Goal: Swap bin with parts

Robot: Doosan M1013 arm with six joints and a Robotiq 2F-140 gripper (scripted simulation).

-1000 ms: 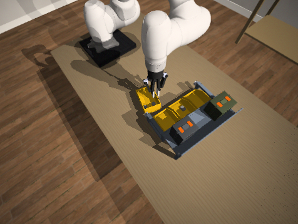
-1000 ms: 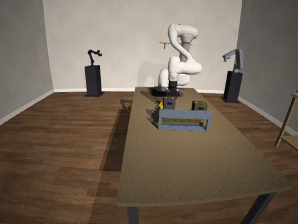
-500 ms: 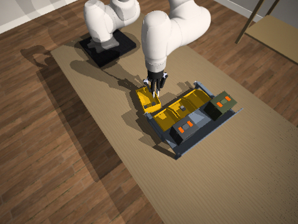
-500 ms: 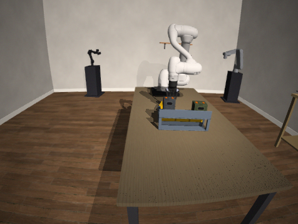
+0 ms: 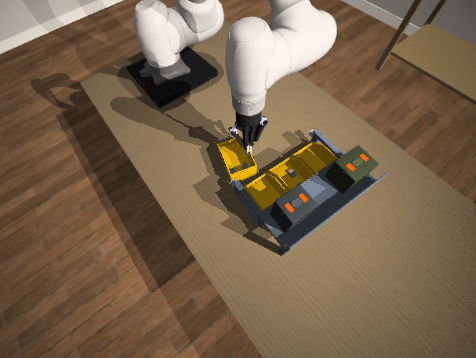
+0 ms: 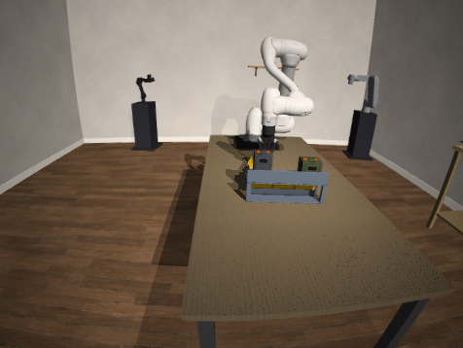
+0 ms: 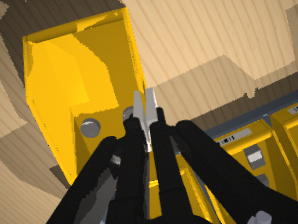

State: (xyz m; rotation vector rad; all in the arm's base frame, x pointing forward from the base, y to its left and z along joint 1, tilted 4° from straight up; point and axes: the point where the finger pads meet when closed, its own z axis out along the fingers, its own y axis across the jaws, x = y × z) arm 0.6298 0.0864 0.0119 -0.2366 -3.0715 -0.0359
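Right now my hand is 9 cm short of the shelf lip, 7 cm to the right of it and 7 cm above it. From my hand the other things lie so: dark grey box: 29 cm ahead, 3 cm to the right, 9 cm above; green box: 27 cm ahead, 20 cm to the left, 7 cm above.
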